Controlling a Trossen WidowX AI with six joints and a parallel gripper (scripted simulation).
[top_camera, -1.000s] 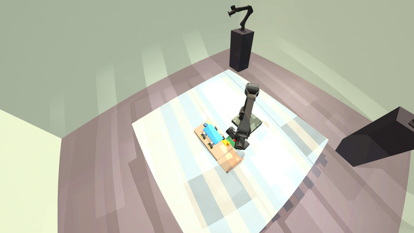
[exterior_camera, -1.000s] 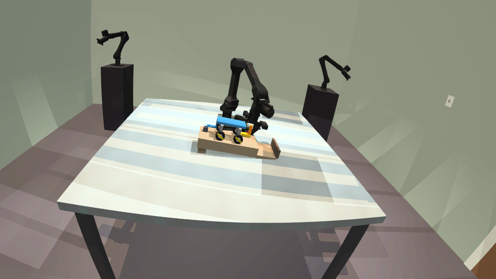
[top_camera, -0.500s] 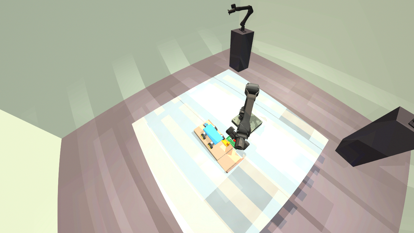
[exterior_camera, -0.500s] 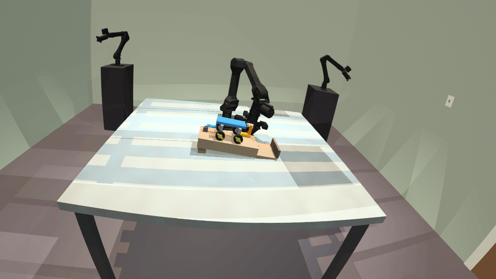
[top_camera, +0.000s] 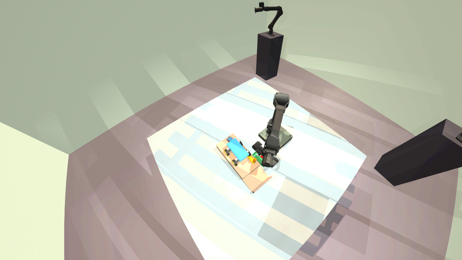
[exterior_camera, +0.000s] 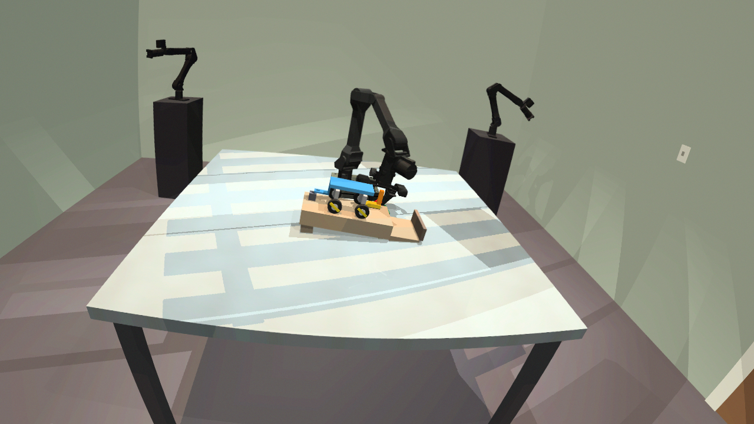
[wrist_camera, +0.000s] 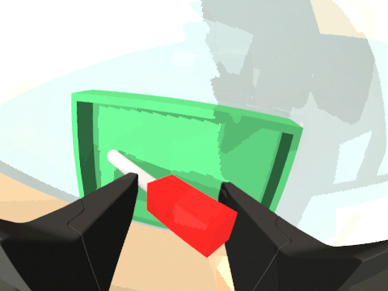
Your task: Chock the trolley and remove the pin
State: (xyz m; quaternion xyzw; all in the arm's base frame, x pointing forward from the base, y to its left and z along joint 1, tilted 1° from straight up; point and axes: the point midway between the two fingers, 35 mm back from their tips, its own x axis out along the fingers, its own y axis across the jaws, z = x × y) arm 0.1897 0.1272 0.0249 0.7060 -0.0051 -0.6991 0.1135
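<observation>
My gripper tip is now 1 cm to the left of the red-headed stop pin. Also, from my gripper tip: yellow chock (8 cm ahead, 2 cm to the right, 5 cm above); then green tray (1 cm to the right, 3 cm below); then ramp (13 cm ahead, 10 cm to the right, 2 cm above).
</observation>
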